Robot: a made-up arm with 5 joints. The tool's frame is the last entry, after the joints. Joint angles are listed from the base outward.
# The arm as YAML. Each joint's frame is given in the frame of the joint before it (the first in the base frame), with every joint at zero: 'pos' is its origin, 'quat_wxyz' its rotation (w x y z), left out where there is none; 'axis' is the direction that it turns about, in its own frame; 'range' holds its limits. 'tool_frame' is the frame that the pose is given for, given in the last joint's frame.
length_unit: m
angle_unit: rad
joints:
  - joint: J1
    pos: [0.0, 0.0, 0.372]
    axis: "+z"
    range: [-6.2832, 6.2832]
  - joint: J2
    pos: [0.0, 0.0, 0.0]
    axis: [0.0, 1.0, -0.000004]
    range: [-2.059, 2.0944]
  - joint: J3
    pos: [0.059, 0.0, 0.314]
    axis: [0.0, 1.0, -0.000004]
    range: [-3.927, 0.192]
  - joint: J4
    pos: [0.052, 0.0, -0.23]
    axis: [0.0, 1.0, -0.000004]
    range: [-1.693, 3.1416]
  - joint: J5
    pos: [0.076, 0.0, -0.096]
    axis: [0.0, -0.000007, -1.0]
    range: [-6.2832, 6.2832]
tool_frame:
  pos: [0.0, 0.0, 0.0]
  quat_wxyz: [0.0, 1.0, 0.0, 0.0]
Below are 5 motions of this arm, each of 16 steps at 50 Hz.
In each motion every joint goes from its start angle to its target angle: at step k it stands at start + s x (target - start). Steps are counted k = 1, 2, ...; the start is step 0. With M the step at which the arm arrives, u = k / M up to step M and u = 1 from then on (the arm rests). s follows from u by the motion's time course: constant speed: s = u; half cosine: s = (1 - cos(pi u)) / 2; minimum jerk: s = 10 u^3 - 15 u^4 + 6 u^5.
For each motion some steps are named. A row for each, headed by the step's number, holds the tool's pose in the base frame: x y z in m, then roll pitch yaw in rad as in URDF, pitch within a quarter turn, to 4 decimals.
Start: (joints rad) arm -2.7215 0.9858 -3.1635 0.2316 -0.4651
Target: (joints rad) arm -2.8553 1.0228 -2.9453 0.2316 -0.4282
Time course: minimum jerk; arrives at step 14
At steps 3, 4, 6, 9, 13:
3: -0.4770 -0.2078 0.7713 0.8737 -0.9942 -0.5480
4: -0.4843 -0.2052 0.7661 0.9003 -1.0072 -0.5795
6: -0.5052 -0.1964 0.7500 0.9857 -1.0439 -0.6798
9: -0.5392 -0.1782 0.7204 1.1589 -1.0991 -0.8804
13: -0.5590 -0.1648 0.7005 1.2862 -1.1267 -1.0258

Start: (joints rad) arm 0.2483 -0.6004 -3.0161 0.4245 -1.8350
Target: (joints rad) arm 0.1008 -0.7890 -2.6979 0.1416 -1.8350
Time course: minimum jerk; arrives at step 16
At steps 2, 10, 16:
2: -0.3507 -0.0880 0.9370 -0.0510 -0.0138 1.5529
10: -0.3877 -0.0552 0.9209 -0.1560 -0.0420 1.4513
16: -0.3999 -0.0404 0.9126 -0.1968 -0.0529 1.4126

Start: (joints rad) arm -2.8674 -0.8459 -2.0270 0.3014 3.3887
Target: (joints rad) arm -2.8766 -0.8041 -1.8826 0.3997 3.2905
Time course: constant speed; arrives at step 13
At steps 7, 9, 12, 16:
7: 0.1438 0.0397 0.9843 0.1688 0.7068 -2.6157
9: 0.1307 0.0359 0.9840 0.1701 0.7517 -2.6274
12: 0.1111 0.0302 0.9828 0.1697 0.8194 -2.6456
16: 0.1046 0.0284 0.9821 0.1688 0.8420 -2.6520

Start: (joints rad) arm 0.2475 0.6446 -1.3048 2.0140 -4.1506
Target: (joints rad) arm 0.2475 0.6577 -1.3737 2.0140 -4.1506
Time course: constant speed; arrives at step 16
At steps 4, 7, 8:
4: 0.3342 0.0844 0.3436 1.8418 -0.5452 -1.4664
7: 0.3372 0.0852 0.3441 1.8539 -0.5436 -1.4727
8: 0.3381 0.0854 0.3443 1.8579 -0.5431 -1.4747

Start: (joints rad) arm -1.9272 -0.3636 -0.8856 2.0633 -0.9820
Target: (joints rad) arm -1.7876 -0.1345 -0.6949 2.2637 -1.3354
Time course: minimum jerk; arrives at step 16
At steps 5, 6, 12, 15, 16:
5: -0.0513 -0.1491 0.5291 -2.2866 0.4122 -0.6665
6: -0.0487 -0.1480 0.5227 -2.2162 0.4042 -0.6058
12: -0.0320 -0.1358 0.4898 -1.7789 0.2664 -0.2868
15: -0.0294 -0.1332 0.4858 -1.7125 0.2339 -0.2502
16: -0.0293 -0.1332 0.4857 -1.7111 0.2332 -0.2494

